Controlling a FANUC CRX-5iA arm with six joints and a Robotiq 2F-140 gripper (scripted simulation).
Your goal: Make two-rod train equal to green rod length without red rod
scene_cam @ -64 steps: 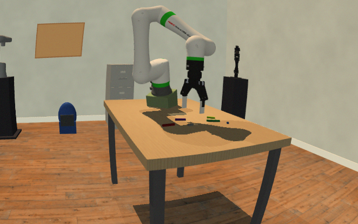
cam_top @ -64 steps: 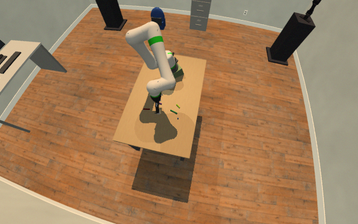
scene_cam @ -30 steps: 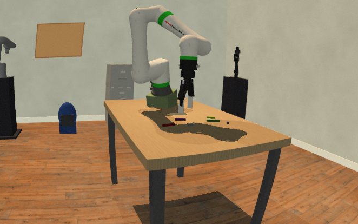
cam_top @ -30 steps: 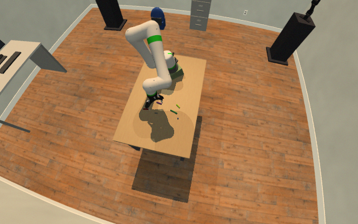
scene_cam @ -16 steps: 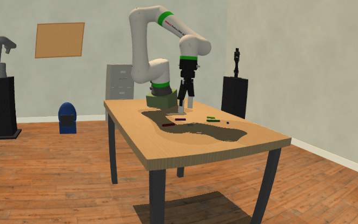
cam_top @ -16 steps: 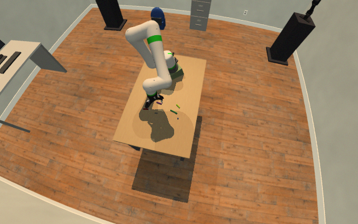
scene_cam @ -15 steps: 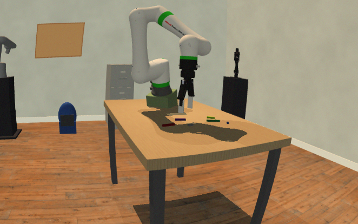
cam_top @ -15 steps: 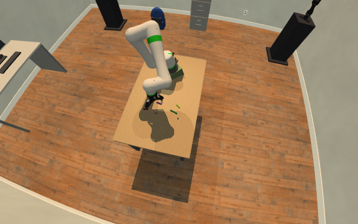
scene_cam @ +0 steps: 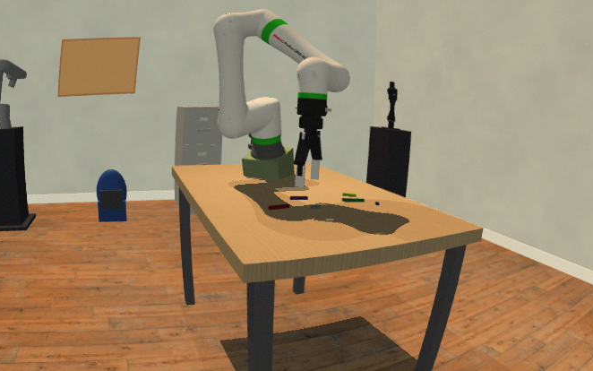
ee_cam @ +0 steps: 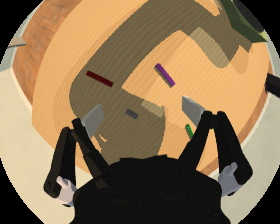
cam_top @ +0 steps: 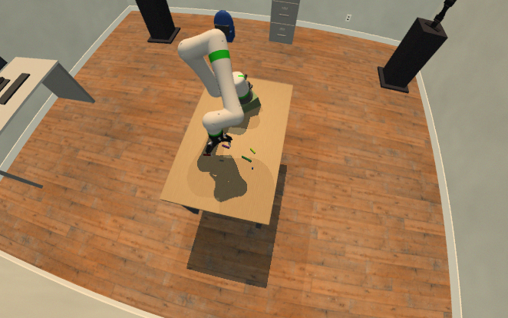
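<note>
My hand is 80 mm above the grey rod, 50 mm short of it and 10 mm to the right of it. Also, from my hand: red rod 100 mm to the right, 80 mm below, 20 mm ahead; then purple rod 80 mm below, 70 mm behind, 10 mm to the left; then green rod 190 mm to the left, 80 mm below.
</note>
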